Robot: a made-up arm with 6 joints.
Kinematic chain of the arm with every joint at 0, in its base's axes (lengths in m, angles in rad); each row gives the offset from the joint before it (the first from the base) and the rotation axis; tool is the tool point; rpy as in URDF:
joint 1: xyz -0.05 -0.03 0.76 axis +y
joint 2: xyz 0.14 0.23 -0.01 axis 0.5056 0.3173 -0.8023
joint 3: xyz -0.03 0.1 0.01 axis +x
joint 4: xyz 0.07 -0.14 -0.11 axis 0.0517 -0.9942 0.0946
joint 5: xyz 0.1 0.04 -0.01 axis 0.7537 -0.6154 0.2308
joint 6: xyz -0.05 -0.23 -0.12 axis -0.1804 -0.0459 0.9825
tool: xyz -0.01 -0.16 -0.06 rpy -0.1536 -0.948 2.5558
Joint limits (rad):
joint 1: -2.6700..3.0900
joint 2: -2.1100..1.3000
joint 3: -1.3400..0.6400
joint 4: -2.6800..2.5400
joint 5: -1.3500..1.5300
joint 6: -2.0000..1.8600
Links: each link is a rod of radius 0.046 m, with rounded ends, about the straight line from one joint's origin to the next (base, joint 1, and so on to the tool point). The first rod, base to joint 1, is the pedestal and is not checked.
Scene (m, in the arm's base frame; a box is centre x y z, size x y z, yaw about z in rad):
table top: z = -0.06
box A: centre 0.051 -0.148 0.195 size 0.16 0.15 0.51 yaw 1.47
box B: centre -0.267 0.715 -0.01 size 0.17 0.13 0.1 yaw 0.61
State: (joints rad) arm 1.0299 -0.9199 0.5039 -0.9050 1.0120 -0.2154
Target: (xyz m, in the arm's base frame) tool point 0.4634 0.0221 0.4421
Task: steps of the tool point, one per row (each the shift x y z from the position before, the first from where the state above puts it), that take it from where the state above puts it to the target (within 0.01 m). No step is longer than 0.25 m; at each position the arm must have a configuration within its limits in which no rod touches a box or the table.
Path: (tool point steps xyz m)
1: 0.1666 -0.1038 -0.0625
2: 0.1790 0.0615 -0.0527
3: 0.1331 0.1682 0.0137
4: 0.0853 0.1655 0.1091
5: 0.1022 -0.0603 0.0022
6: 0.1007 -0.0735 0.0337
7: 0.0851 -0.0822 0.0640
8: 0.0572 -0.0855 0.0861

